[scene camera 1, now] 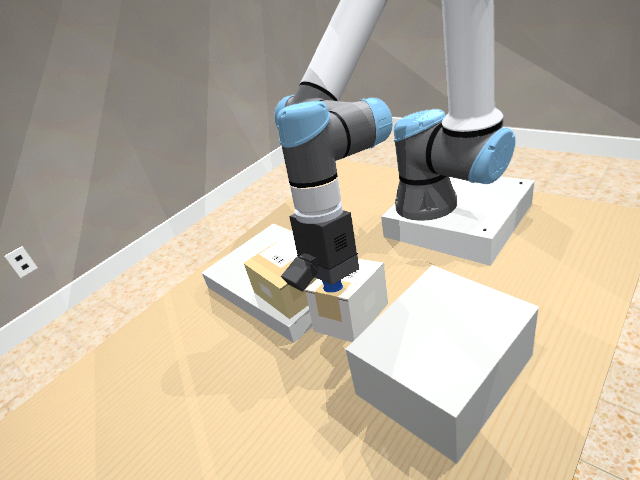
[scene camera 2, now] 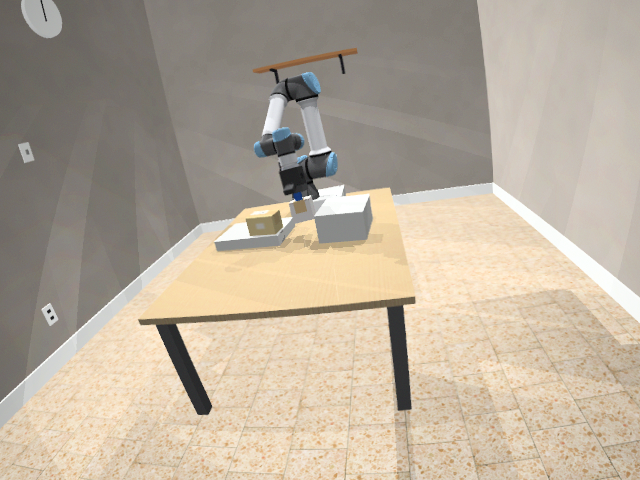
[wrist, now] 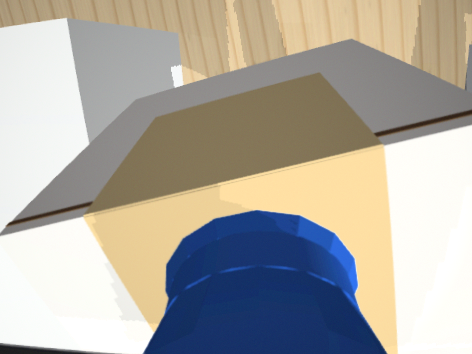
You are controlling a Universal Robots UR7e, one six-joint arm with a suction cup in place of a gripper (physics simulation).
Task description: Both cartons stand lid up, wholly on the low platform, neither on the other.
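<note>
My suction gripper (scene camera 1: 332, 285) (scene camera 2: 297, 196) (wrist: 260, 285), a blue cup, is on the taped lid of the white carton (scene camera 1: 368, 299) (scene camera 2: 300, 207) (wrist: 240, 145) and holds it upright, lid up. The carton is beside the low platform (scene camera 1: 227, 273) (scene camera 2: 232, 235), between it and the big block. Whether its underside touches the table is not clear. The brown carton (scene camera 1: 273, 294) (scene camera 2: 263, 223) stands on the low platform, label side up, near its edge; the gripper's body hides part of it in scene camera 1.
The tall white block (scene camera 1: 444, 330) (scene camera 2: 341, 222) (wrist: 35, 90) stands close to the white carton on the side away from the platform. The robot's base plate (scene camera 1: 439, 235) is behind on the wooden table (scene camera 1: 206, 387) (scene camera 2: 310, 279).
</note>
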